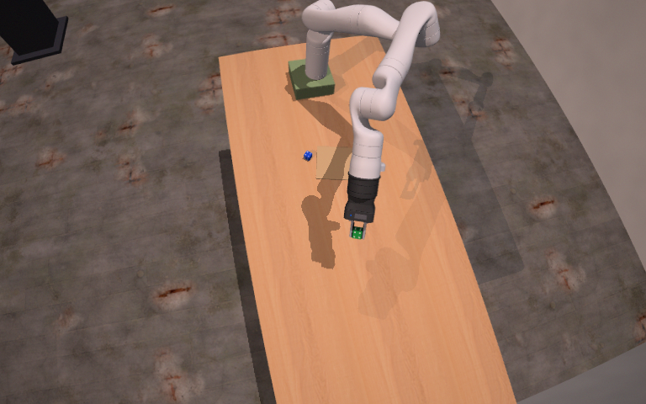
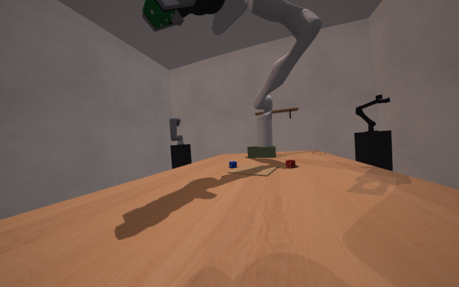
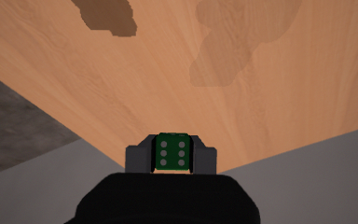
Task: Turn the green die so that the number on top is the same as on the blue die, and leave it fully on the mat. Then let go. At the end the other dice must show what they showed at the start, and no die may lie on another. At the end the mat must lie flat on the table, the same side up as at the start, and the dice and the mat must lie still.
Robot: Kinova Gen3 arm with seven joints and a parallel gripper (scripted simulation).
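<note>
The tan mat is 35 cm behind my hand, 5 cm to the left of it and 29 cm below it. Also, from my hand: red die 40 cm behind, 18 cm to the left, 28 cm below; blue die 40 cm behind, 5 cm to the right, 28 cm below; green die right at my hand.
</note>
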